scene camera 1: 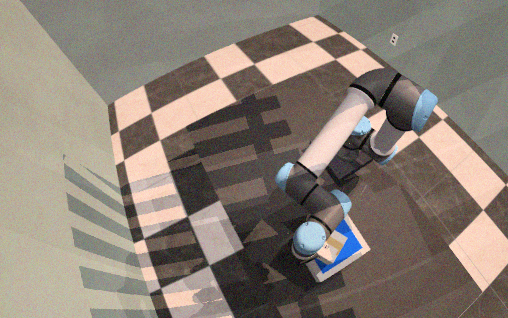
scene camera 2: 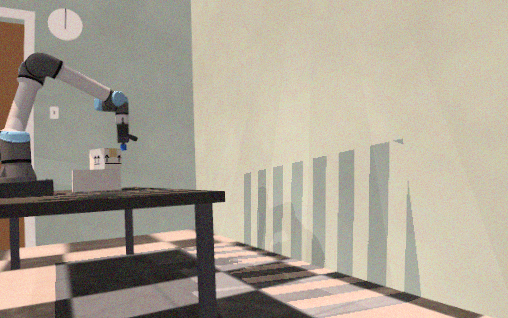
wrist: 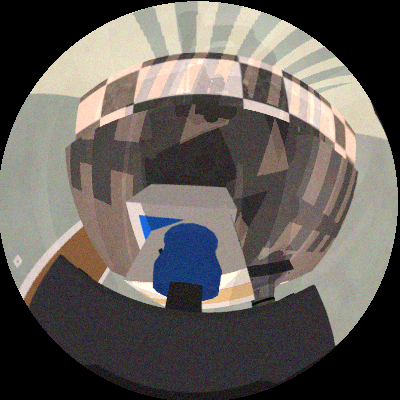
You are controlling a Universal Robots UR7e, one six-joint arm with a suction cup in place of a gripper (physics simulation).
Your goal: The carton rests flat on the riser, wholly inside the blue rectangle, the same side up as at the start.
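Frame: origin at the arm's base, x back, y right, z up, level; metres.
Seen in the pictures: end effector, tool point: (scene camera 2: 123, 150) (wrist: 189, 244); arm's base, origin of the base link: (scene camera 1: 345, 148) (scene camera 2: 17, 182) (wrist: 259, 286).
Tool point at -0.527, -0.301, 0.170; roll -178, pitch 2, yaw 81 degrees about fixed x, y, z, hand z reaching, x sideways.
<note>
Pixels of each thing's top centre, then the offset from my tool point to it, as dx, dy, dz.
- carton, middle of its top: (wrist: 191, 299) (scene camera 1: 323, 239) (scene camera 2: 105, 149) +0.102, -0.006, +0.005
- riser, middle of its top: (wrist: 179, 255) (scene camera 1: 333, 245) (scene camera 2: 95, 169) +0.150, -0.047, -0.110
- blue rectangle, middle of its top: (wrist: 179, 255) (scene camera 1: 333, 245) +0.150, -0.047, -0.110
The carton (scene camera 1: 334, 248) (scene camera 2: 105, 159) (wrist: 230, 250), pale with a tan tape strip and black arrows pointing up, stands upright on the riser (scene camera 1: 344, 262) (scene camera 2: 96, 181) (wrist: 185, 196). It sits turned over the blue rectangle (scene camera 1: 354, 241) (wrist: 149, 224); in the wrist view its side towards the suction cup seems to reach past the blue edge. My suction gripper (scene camera 2: 123, 147) (wrist: 187, 260) points down beside the carton's upper right edge in scene camera 2, tip about level with its top, and holds nothing. In scene camera 1 the wrist hides the cup and the carton's left part.
The riser stands on the dark table (scene camera 2: 175, 196). The arm's base (scene camera 2: 17, 165) is left of the riser in scene camera 2. Walls and a checkered floor surround the table. Striped shadows cross the table and the wall.
</note>
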